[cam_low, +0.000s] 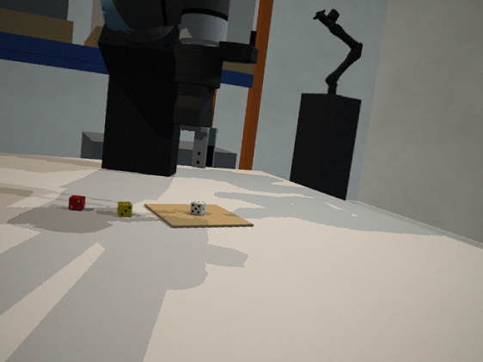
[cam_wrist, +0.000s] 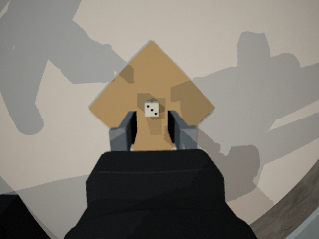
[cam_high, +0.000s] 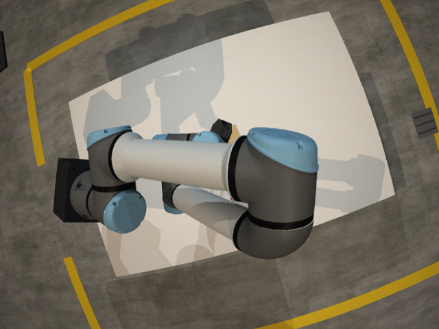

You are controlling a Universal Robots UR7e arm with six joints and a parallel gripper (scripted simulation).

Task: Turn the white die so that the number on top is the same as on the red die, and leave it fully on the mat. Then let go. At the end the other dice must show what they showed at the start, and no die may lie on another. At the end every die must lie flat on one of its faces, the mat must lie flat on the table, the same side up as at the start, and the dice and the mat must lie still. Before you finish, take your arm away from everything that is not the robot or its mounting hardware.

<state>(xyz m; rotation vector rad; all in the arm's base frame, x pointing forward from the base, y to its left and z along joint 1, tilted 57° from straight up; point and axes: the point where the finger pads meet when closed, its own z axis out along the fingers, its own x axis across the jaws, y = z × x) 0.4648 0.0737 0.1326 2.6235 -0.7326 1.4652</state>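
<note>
The white die lies 9 cm below my hand. Also, from my hand: yellow die 12 cm to the right, 9 cm below; then red die 19 cm to the right, 9 cm below, 4 cm behind; then tan mat 10 cm below.
</note>
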